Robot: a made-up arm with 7 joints. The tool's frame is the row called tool. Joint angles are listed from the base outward. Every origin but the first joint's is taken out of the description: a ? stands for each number. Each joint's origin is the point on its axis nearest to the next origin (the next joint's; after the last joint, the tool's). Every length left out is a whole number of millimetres.
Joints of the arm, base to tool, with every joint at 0 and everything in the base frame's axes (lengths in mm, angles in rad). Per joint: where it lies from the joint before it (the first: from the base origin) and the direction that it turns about. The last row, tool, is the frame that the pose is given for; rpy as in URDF.
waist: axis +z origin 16 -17 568
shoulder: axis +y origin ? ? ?
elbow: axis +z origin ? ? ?
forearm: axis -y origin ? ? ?
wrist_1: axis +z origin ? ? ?
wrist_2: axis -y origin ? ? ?
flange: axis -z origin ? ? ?
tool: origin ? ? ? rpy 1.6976 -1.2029 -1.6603
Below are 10 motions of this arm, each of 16 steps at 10 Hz.
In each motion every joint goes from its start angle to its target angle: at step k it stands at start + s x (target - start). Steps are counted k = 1, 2, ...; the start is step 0. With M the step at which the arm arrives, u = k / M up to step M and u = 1 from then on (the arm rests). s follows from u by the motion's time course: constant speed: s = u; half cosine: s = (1 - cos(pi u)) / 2; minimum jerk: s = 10 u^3 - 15 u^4 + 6 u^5.
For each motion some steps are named. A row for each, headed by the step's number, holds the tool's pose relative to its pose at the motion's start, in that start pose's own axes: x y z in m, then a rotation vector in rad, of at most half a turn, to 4 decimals.
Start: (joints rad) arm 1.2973 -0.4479 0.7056 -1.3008 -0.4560 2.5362 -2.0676
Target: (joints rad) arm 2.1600 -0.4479 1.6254 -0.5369 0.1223 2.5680 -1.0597
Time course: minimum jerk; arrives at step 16
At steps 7, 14, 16:
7: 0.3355 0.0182 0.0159 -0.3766 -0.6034 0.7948
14: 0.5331 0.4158 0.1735 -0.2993 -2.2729 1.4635
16: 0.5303 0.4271 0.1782 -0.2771 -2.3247 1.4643

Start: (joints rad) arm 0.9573 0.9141 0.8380 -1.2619 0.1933 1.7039 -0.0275
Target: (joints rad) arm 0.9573 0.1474 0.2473 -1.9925 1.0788 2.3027 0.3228
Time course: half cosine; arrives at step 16
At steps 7, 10, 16:
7: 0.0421 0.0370 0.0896 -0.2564 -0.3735 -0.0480
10: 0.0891 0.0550 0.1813 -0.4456 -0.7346 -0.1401
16: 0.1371 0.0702 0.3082 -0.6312 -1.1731 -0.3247

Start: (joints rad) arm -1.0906 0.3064 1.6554 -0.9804 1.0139 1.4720 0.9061
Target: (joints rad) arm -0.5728 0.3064 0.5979 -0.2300 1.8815 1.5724 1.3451
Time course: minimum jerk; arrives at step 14
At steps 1, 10, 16:
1: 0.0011 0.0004 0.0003 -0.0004 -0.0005 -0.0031
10: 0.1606 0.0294 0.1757 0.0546 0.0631 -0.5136
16: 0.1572 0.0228 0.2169 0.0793 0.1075 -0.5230

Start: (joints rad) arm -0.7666 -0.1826 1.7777 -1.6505 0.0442 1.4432 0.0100
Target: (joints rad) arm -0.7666 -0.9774 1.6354 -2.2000 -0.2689 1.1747 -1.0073
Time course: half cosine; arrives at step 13
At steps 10, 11, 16:
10: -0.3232 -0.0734 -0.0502 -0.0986 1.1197 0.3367
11: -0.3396 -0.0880 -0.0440 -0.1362 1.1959 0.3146
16: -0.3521 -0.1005 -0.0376 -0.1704 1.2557 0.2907

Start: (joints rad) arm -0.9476 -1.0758 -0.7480 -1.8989 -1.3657 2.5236 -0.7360
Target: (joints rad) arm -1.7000 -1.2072 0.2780 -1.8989 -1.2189 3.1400 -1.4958
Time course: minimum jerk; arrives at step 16
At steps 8, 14, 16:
8: 0.3082 0.0503 -0.1502 0.5914 0.0985 0.6159
14: 0.4678 0.2285 -0.3876 1.2793 0.3691 1.1306
16: 0.4696 0.2358 -0.3961 1.3037 0.3787 1.1456

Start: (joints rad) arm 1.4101 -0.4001 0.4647 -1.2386 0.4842 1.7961 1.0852
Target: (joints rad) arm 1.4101 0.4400 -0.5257 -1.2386 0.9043 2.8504 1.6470
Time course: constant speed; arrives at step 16
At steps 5, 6, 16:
5: -0.0299 -0.0974 -0.2665 -0.4983 -0.3686 -0.2033
6: -0.0336 -0.1259 -0.3126 -0.5847 -0.4566 -0.2377
16: -0.0109 -0.4668 -0.6107 -0.9914 -1.5099 -0.5580

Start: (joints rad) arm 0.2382 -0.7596 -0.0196 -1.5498 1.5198 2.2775 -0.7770
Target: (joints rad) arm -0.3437 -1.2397 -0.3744 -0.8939 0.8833 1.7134 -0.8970
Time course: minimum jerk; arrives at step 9
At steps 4, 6, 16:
4: 0.0333 0.2854 -0.0518 0.5961 0.2442 0.1609
6: -0.0106 0.5736 0.0625 1.0914 0.5408 0.4955
16: -0.0597 0.6941 0.1843 1.3058 0.6869 0.7371

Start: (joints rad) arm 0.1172 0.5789 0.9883 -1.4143 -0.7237 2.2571 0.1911
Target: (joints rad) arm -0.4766 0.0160 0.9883 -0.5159 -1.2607 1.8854 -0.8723
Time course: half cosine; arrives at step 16
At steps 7, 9, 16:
7: 0.3104 -0.0523 -0.0132 0.2535 -0.0011 0.6326
9: 0.4534 -0.0187 0.0096 0.2880 0.1007 0.9504
16: 0.6669 0.1612 0.0833 0.1493 0.4451 1.5199

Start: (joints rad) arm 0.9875 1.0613 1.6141 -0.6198 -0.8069 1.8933 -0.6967
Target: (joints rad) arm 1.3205 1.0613 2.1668 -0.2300 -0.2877 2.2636 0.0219
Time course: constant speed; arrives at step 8
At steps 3, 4, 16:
3: 0.0196 0.0525 -0.0517 -0.1888 -0.5492 -0.2013
4: 0.0240 0.0662 -0.0610 -0.2741 -0.7177 -0.3036
16: 0.0206 0.1020 -0.0702 -0.7227 -1.2735 -0.8606

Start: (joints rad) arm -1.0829 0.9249 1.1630 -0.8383 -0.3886 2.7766 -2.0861
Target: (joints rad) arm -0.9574 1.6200 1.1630 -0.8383 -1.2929 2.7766 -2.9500
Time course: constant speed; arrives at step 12
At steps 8, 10, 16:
8: -0.2800 0.2667 -0.0597 0.8190 0.1197 -0.3691
10: -0.3342 0.3479 -0.0973 1.0517 0.0999 -0.4290
16: -0.3788 0.4332 -0.1422 1.2925 0.0633 -0.4672

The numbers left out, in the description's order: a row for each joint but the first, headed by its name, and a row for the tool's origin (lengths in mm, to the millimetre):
shoulder: 6 3 0
elbow: -29 0 443
forearm: 137 -39 0
wrist_1: -97 0 391
wrist_2: 19 54 0
flange: 53 0 1
tool: -12 -24 0

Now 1 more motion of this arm.
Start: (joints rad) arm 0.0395 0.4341 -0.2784 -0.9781 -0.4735 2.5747 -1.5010
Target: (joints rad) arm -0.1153 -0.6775 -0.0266 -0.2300 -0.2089 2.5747 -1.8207
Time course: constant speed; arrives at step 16
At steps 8, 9, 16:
8: 0.5612 0.1796 0.2661 -0.3218 0.1439 0.8153
9: 0.6239 0.2340 0.2828 -0.3557 0.1731 0.9188
16: 0.9203 0.7349 0.2562 -0.5513 0.4432 1.6467

